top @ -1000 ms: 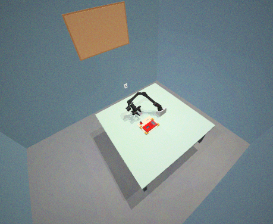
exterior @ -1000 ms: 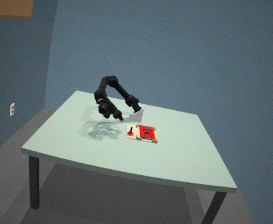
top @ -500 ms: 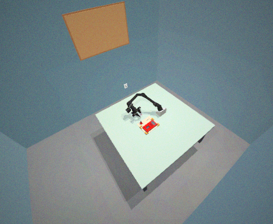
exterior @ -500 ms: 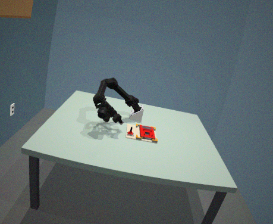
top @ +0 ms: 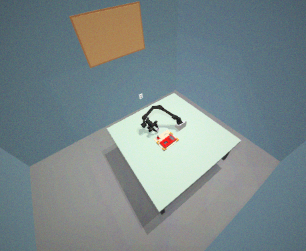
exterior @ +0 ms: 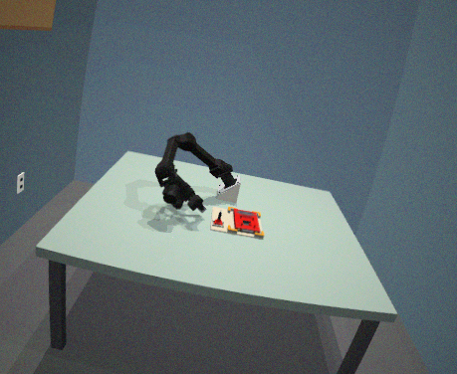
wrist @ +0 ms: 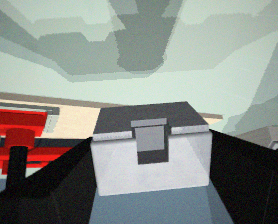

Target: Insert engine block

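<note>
The grey holder is 50 mm ahead of my gripper tip, 100 mm to the left of it and 10 mm below it. Round my gripper tip: grey engine block 10 mm to the right; pale base plate 20 mm behind, 180 mm to the left, 30 mm below.
</note>
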